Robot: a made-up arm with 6 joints.
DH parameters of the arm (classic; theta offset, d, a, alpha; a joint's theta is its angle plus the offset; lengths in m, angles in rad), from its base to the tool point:
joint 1: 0 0.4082 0.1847 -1.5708
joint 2: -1.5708 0 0.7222 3.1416
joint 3: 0 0 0.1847 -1.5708
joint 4: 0 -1.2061 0 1.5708
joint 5: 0 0 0 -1.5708
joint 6: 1.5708 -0.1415 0 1.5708
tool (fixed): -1.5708 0 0 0
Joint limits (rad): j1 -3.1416..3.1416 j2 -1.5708..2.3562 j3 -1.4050..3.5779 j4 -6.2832..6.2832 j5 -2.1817..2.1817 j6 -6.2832..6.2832
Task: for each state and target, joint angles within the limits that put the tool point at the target. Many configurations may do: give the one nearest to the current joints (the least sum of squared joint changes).
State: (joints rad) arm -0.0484 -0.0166 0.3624 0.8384 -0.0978 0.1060
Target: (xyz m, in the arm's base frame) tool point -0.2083 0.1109 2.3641
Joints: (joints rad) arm -0.4391 -0.6022 0.8331 0.8513 0.1114 0.1060
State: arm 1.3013 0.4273 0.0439 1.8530 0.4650 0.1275
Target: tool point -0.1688 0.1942 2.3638
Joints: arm 1.9429 -0.3848 0.8085 1.7555 0.6724 0.1275
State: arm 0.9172 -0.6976 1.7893 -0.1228 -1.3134 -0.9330
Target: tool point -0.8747 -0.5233 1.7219
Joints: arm 0.5630 -0.2485 2.3158 -0.1736 -1.6513 -0.9330
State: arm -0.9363 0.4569 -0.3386 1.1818 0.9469 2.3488
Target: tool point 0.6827 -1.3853 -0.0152
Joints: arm -1.1787 0.7097 -0.2963 1.1654 0.8956 2.3488
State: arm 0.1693 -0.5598 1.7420 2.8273 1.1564 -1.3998
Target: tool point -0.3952 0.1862 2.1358
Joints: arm -0.3009 0.0686 2.1772 2.6981 1.5678 -1.3998
